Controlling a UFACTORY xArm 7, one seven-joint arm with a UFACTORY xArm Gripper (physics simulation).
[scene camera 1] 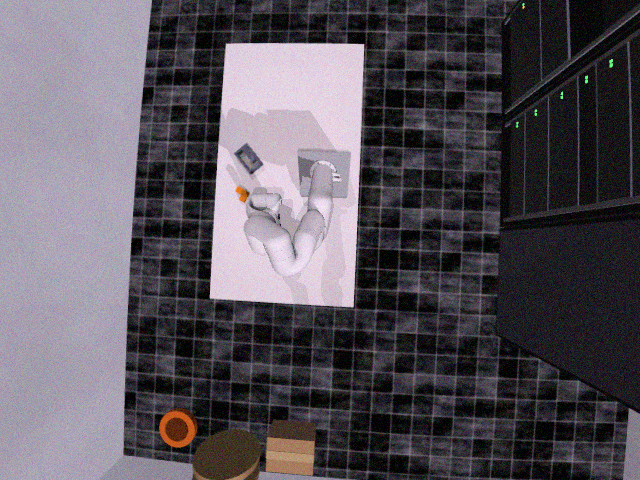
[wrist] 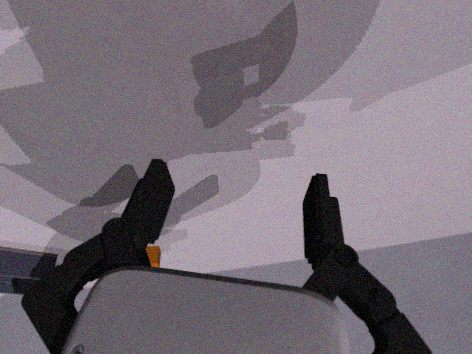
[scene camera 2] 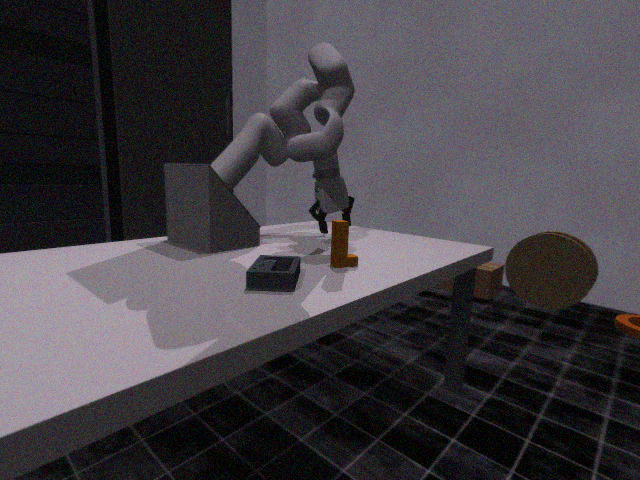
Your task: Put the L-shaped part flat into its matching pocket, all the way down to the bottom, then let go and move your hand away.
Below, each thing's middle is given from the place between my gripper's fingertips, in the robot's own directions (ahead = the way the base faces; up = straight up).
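The orange L-shaped part (scene camera 2: 340, 258) is 10 mm above my hand, 210 mm ahead of it and 180 mm to the right of it. There's also the dark pocket block (scene camera 2: 269, 272), and that block is 30 mm below my hand, 210 mm ahead of it and 380 mm to the right of it.
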